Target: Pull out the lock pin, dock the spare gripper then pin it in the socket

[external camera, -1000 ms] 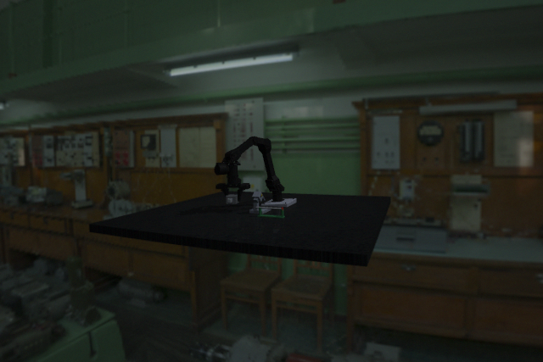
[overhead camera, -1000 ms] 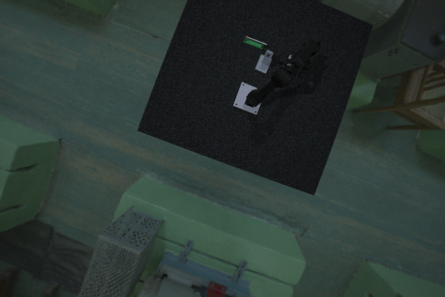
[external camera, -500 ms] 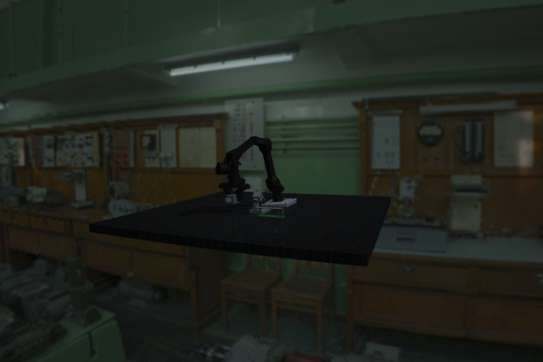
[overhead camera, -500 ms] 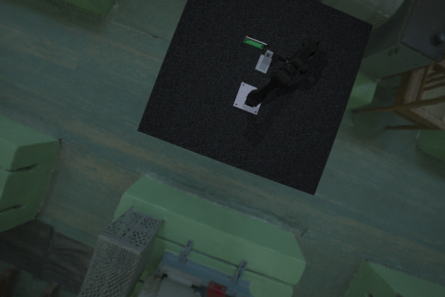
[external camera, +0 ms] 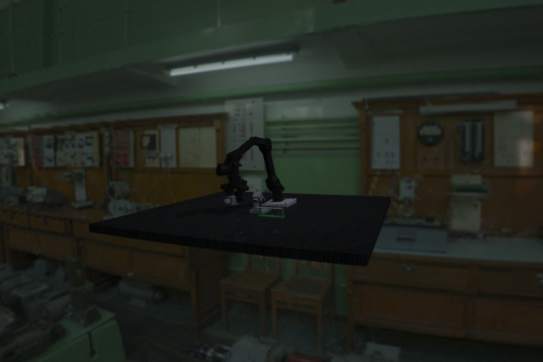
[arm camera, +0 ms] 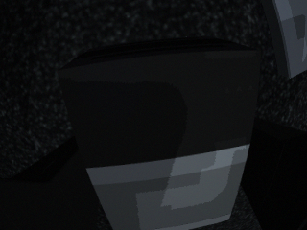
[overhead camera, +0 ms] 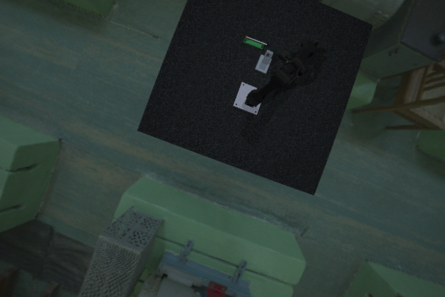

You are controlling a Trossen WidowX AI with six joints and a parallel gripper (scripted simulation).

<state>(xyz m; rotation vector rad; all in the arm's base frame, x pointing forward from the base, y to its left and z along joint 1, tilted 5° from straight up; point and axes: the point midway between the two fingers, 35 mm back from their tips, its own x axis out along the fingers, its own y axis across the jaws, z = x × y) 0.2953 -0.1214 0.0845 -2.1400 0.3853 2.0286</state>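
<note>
The mount is 10 mm behind my gripper tip, 150 mm to the left of it and 10 mm above it. Also, from my gripper tip: spare gripper (10 mm ahead, 20 mm above); green bracket (80 mm ahead, 270 mm to the left, 20 mm below).
</note>
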